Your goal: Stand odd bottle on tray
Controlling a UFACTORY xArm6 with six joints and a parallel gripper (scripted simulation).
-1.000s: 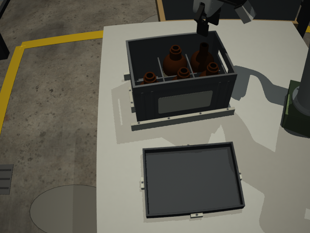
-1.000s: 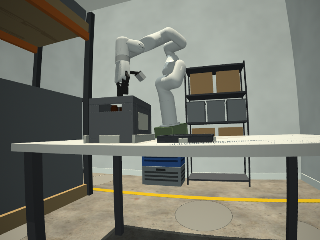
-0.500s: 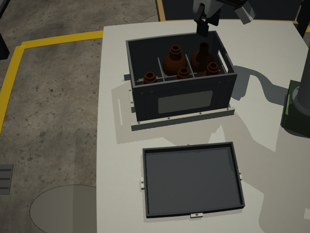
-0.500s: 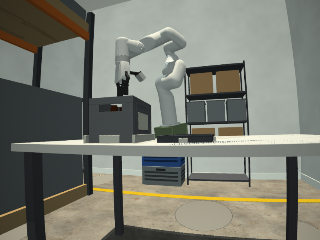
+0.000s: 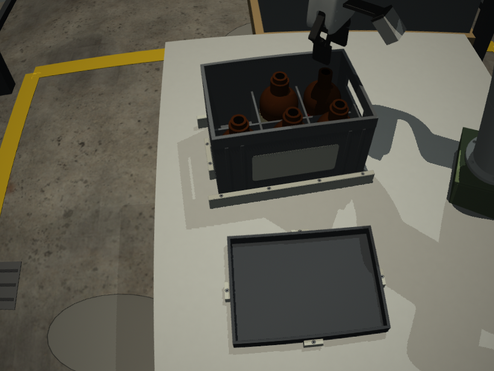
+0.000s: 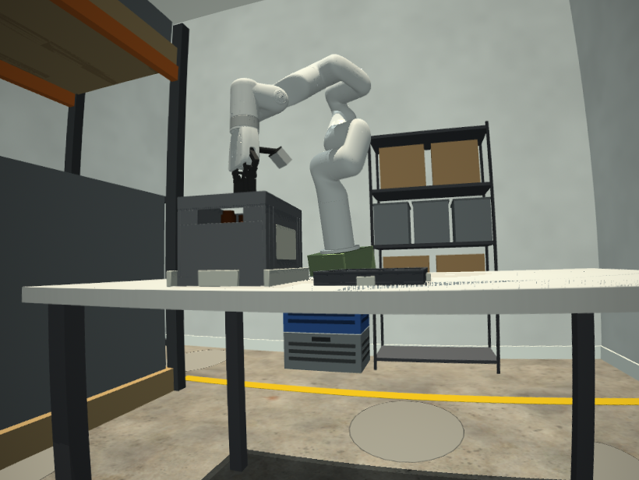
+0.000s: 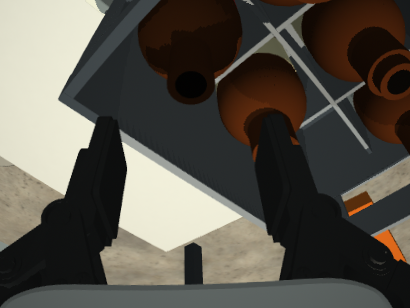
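Right now the glass bottle is 140 mm below my hand. Round my hand: dark tray 340 mm to the left, 220 mm below, 80 mm ahead; dark crate 140 mm below, 80 mm ahead, 50 mm to the left.
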